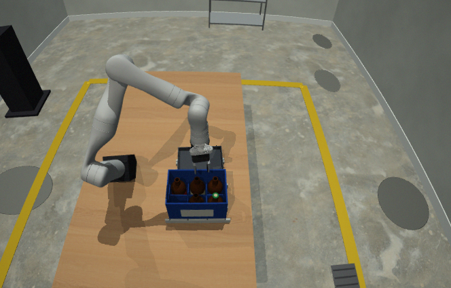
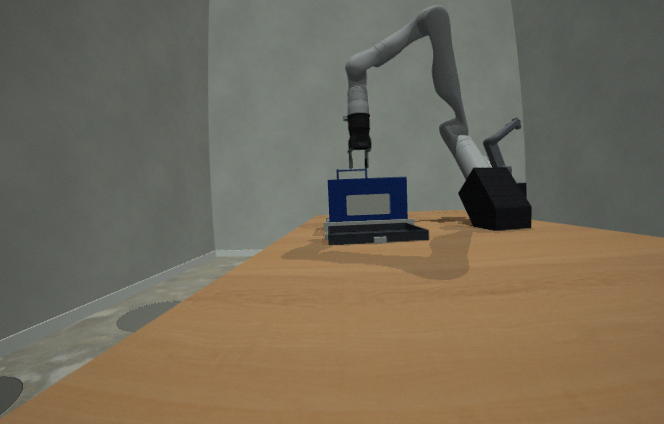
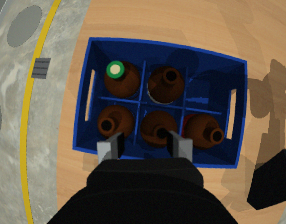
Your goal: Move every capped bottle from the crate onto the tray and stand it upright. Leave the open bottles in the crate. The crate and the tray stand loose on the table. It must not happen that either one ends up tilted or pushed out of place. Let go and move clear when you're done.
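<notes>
My hand is 6 cm short of the brown bottle, 10 cm to the left of it and 14 cm above it. The rest, counted from my hand: crate (3 cm behind, 5 cm to the right, 15 cm below); then dark grey tray (1 cm behind, 21 cm to the left, 22 cm below).
</notes>
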